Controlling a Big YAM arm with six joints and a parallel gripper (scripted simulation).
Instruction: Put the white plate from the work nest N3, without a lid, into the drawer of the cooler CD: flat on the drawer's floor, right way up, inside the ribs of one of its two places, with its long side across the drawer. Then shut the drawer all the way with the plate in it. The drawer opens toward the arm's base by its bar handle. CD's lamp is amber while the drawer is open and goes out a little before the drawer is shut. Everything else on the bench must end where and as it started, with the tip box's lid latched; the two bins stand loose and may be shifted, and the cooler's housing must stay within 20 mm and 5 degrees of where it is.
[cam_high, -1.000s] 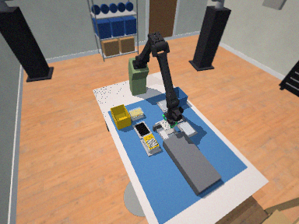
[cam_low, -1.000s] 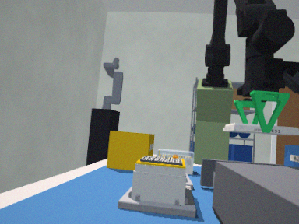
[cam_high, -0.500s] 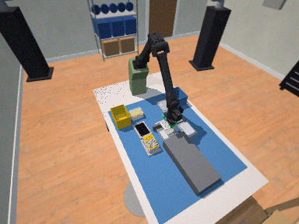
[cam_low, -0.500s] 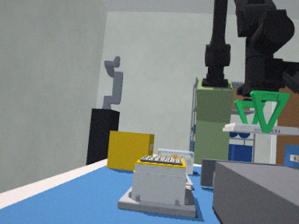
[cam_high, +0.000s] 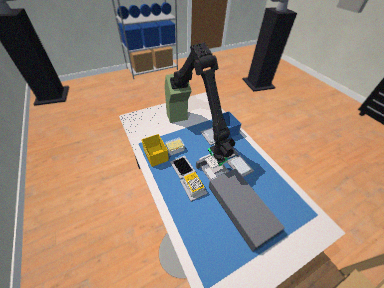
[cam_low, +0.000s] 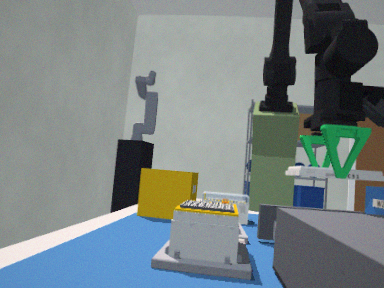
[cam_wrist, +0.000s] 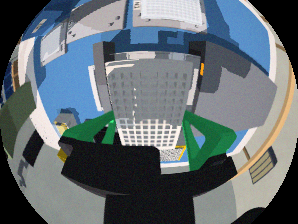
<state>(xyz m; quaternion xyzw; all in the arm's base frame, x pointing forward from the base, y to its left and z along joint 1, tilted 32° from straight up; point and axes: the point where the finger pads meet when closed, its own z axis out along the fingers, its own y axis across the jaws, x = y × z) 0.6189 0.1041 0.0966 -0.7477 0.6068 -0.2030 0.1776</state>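
The drawer lies 40 mm ahead of my hand, 10 mm to the left of it and 110 mm below it. From my hand the other things lie so: grey cooler CD 160 mm ahead, 40 mm to the left, 100 mm below; then white plate right at my hand; then yellow-topped tip box 70 mm ahead, 180 mm to the right, 80 mm below.
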